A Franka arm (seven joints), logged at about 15 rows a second.
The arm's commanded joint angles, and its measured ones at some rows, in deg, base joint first. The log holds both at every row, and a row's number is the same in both.
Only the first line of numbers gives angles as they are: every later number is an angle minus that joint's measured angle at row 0.
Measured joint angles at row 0:
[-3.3 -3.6 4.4 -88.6 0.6 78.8 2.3]
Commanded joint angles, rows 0 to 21:
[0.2 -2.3 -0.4 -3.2 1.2 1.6 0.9]
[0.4 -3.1 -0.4 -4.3 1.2 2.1 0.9]
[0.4 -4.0 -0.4 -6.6 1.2 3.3 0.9]
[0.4 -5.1 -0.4 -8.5 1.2 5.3 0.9]
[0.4 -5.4 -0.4 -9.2 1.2 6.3 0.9]
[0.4 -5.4 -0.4 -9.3 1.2 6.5 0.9]
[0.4 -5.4 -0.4 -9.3 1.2 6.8 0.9]
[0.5 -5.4 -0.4 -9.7 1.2 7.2 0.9]
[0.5 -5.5 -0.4 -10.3 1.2 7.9 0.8]
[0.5 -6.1 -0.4 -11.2 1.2 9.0 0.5]
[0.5 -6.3 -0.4 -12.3 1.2 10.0 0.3]
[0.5 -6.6 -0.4 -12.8 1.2 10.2 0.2]
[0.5 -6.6 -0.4 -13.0 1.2 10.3 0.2]
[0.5 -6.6 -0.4 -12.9 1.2 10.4 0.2]
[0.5 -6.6 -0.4 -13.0 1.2 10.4 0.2]
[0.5 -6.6 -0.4 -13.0 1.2 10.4 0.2]
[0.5 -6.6 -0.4 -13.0 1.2 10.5 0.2]
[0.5 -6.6 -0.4 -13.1 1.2 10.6 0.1]
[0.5 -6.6 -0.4 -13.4 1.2 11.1 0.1]
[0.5 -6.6 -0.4 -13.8 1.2 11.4 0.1]
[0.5 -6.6 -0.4 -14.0 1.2 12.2 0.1]
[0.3 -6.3 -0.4 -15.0 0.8 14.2 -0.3]
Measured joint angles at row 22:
[0.0 -4.8 0.0 -11.5 0.0 10.4 0.0]
